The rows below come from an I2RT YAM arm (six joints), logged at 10 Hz.
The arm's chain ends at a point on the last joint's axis. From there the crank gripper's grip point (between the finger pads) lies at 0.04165 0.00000 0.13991 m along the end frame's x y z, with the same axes.
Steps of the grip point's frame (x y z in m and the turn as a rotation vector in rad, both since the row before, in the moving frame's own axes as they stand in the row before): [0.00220 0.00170 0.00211 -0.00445 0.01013 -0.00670]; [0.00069 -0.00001 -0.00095 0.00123 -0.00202 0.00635]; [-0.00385 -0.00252 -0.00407 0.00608 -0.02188 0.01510]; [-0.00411 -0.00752 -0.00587 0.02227 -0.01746 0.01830]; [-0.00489 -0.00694 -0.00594 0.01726 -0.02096 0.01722]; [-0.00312 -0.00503 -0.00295 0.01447 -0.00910 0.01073]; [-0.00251 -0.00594 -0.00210 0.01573 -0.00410 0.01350]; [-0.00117 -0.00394 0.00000 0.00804 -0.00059 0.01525]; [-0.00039 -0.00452 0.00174 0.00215 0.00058 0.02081]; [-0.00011 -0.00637 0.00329 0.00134 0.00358 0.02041]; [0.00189 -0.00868 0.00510 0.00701 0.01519 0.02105]
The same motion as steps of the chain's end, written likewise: [0.00078 0.00136 0.00254 -0.00445 0.01013 -0.00670]; [0.00097 -0.00010 -0.00103 0.00123 -0.00202 0.00635]; [-0.00078 -0.00227 -0.00495 0.00608 -0.02188 0.01510]; [-0.00168 -0.00514 -0.00655 0.02227 -0.01746 0.01830]; [-0.00196 -0.00521 -0.00677 0.01726 -0.02096 0.01722]; [-0.00185 -0.00344 -0.00331 0.01447 -0.00910 0.01073]; [-0.00195 -0.00430 -0.00226 0.01573 -0.00410 0.01350]; [-0.00109 -0.00345 -0.00002 0.00804 -0.00059 0.01525]; [-0.00047 -0.00509 0.00176 0.00215 0.00058 0.02081]; [-0.00060 -0.00704 0.00344 0.00134 0.00358 0.02041]; [-0.00023 -0.00860 0.00575 0.00701 0.01519 0.02105]
